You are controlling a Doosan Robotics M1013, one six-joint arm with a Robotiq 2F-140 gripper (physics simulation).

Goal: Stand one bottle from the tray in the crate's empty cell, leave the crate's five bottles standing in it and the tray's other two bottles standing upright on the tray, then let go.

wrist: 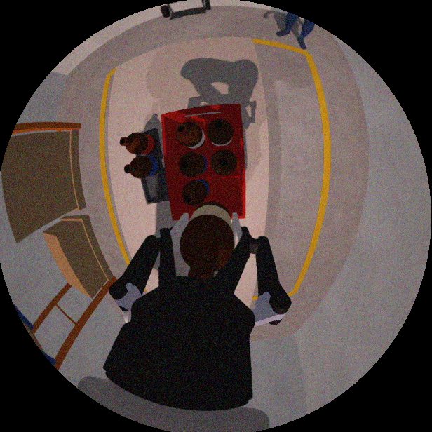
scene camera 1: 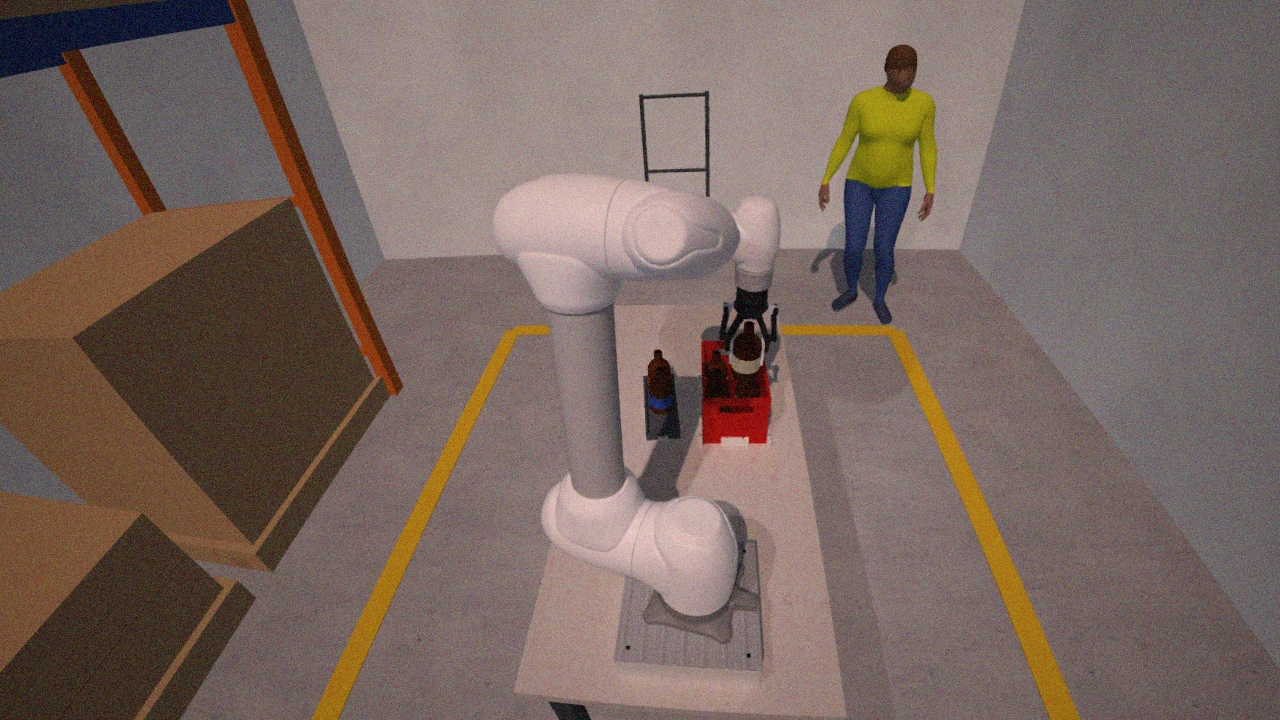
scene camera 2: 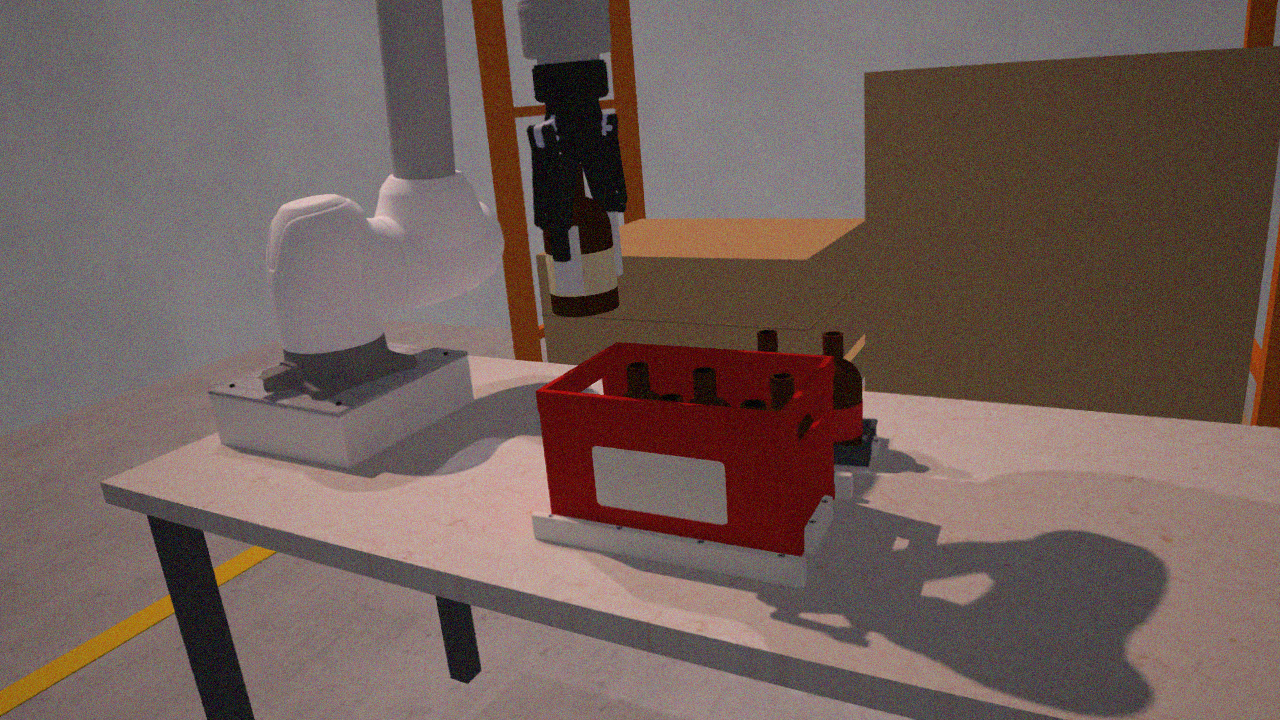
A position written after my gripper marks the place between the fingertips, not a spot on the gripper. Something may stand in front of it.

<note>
In view: my gripper (scene camera 2: 591,283), a red-labelled bottle (scene camera 2: 847,383) and a blue-labelled bottle (scene camera 1: 660,386).
My gripper also shows in the wrist view (wrist: 209,220) and in scene camera 1 (scene camera 1: 745,361).
</note>
